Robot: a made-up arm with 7 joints. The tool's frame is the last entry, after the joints. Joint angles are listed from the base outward. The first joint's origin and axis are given. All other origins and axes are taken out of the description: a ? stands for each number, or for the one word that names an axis. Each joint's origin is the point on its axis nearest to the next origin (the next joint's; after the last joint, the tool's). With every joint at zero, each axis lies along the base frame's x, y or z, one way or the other. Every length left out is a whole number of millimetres.
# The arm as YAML. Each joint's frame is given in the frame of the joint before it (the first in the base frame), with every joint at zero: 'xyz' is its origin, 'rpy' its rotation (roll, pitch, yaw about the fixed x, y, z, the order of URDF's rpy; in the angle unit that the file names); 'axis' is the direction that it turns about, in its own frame. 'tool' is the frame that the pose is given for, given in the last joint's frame.
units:
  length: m
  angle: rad
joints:
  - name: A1
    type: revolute
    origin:
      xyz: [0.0, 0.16, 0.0]
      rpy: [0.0, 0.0, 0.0]
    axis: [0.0, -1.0, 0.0]
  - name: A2
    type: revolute
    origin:
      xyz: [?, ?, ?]
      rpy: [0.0, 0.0, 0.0]
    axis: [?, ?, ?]
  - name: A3
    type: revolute
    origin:
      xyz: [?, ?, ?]
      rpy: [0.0, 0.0, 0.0]
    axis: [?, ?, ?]
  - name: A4
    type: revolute
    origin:
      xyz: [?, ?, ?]
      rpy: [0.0, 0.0, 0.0]
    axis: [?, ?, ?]
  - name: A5
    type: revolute
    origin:
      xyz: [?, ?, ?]
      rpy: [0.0, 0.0, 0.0]
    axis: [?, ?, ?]
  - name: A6
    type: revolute
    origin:
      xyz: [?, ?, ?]
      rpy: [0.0, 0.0, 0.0]
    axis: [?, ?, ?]
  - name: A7
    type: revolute
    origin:
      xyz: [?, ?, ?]
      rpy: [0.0, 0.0, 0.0]
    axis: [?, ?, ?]
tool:
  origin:
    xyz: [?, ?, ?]
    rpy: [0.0, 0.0, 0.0]
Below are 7 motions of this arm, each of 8 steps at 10 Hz.
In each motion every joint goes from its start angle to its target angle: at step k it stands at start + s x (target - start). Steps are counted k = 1, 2, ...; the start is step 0. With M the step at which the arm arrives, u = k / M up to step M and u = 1 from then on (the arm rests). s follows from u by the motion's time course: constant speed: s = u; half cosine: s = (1 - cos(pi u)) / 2; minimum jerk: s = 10 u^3 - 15 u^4 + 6 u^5.
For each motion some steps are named. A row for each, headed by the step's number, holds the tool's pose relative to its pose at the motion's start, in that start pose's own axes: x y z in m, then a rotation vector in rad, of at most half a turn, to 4 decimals.
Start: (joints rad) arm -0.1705 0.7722 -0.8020 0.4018 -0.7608 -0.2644 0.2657
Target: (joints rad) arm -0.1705 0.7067 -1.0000 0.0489 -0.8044 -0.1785 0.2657
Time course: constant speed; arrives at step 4
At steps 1, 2, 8:
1: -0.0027 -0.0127 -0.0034 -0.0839 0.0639 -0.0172
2: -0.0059 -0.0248 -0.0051 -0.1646 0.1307 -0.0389
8: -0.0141 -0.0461 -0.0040 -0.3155 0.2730 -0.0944

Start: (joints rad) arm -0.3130 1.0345 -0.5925 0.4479 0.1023 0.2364 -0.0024
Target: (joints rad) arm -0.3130 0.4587 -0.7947 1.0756 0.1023 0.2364 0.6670
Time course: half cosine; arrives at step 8
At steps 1, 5, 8:
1: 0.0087 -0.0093 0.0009 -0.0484 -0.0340 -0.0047
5: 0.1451 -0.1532 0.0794 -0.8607 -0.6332 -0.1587
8: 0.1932 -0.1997 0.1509 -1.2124 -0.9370 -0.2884

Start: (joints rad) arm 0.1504 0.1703 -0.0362 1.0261 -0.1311 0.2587 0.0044
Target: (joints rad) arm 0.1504 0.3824 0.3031 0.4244 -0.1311 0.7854 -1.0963
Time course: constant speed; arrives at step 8
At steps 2, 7, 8:
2: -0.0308 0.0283 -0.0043 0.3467 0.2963 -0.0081
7: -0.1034 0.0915 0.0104 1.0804 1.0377 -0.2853
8: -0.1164 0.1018 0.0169 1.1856 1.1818 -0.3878

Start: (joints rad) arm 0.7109 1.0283 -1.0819 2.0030 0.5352 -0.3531 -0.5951
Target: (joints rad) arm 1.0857 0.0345 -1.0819 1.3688 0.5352 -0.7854 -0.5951
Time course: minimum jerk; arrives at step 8
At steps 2, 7, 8:
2: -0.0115 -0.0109 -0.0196 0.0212 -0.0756 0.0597
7: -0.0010 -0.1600 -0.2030 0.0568 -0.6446 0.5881
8: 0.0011 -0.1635 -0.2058 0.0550 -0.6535 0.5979

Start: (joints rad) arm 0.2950 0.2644 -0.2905 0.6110 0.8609 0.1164 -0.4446
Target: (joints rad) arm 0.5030 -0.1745 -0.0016 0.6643 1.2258 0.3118 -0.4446
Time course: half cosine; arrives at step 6
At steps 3, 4, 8:
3: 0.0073 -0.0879 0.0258 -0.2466 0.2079 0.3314
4: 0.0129 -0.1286 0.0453 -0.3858 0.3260 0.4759
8: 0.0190 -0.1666 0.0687 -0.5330 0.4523 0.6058

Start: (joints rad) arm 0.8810 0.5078 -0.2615 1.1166 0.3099 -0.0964 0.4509
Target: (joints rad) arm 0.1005 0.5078 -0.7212 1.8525 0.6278 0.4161 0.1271
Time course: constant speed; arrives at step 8
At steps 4, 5, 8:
4: -0.0336 -0.1195 0.0604 -0.2661 0.2943 0.2785
5: -0.0341 -0.1492 0.0816 -0.3403 0.3742 0.3598
8: -0.0116 -0.2271 0.1538 -0.5802 0.6180 0.6240

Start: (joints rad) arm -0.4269 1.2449 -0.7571 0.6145 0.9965 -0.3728 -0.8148
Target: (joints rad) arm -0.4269 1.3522 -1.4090 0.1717 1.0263 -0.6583 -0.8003
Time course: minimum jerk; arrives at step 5
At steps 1, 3, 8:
1: -0.0045 0.0049 -0.0014 0.0018 -0.0157 -0.0349
3: -0.0318 0.0709 -0.0227 0.0020 -0.2319 -0.4107
8: -0.0287 0.1084 -0.0367 -0.0184 -0.3706 -0.5981

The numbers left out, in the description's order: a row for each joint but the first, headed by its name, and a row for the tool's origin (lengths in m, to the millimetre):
A2: xyz 0.0 0.0 0.0, axis 1.0 0.0 0.0
A3: xyz 0.0 0.0 -0.267, axis 0.0 0.0 1.0
A4: xyz 0.0 0.0 0.0, axis 0.0 -1.0 0.0
A5: xyz 0.0 0.0 -0.181, axis 0.0 0.0 1.0
A6: xyz 0.0 0.0 0.0, axis 0.0 1.0 0.0
A7: xyz 0.0 0.0 0.0, axis -1.0 0.0 0.0
tool: xyz 0.0 0.0 0.0

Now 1 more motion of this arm.
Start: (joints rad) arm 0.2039 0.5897 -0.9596 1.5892 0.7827 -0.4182 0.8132
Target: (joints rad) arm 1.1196 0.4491 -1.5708 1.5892 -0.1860 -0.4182 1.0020
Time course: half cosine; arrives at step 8
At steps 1, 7, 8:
1: 0.0033 0.0059 -0.0046 -0.0466 0.0250 -0.0400
7: 0.1206 0.1033 -0.1040 -1.0352 0.8774 -1.1108
8: 0.1264 0.1055 -0.1073 -1.0682 0.9242 -1.1561

